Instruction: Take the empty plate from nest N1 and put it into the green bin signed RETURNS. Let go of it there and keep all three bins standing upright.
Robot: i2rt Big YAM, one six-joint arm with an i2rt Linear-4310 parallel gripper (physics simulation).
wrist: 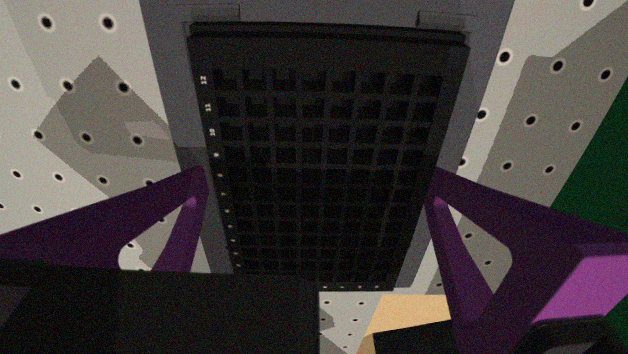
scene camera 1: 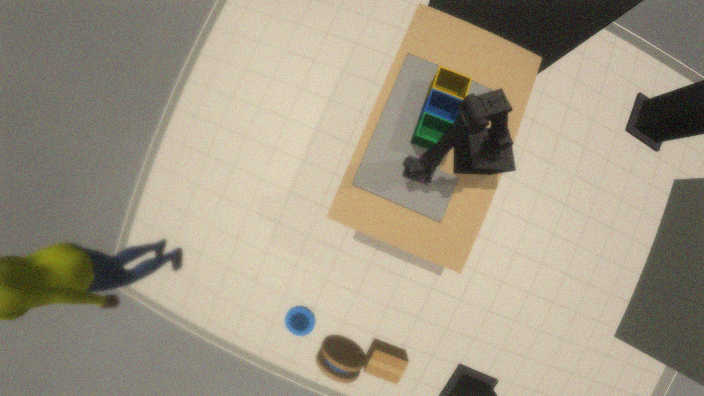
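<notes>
The black plate, with rows of square wells and small row numbers along one edge, lies in the dark grey nest in the wrist view. No label N1 is readable. My gripper is open and empty, its purple fingertips at either side of the plate; whether they touch it I cannot tell. In the scene view the arm and gripper hide the plate. The green bin stands upright beside the gripper; its sign is not readable.
The blue bin and the yellow bin stand upright in a row beyond the green one, on the grey holed board. The arm's upper links pass close beside the bins. The wooden table extends around the board. A person is far off.
</notes>
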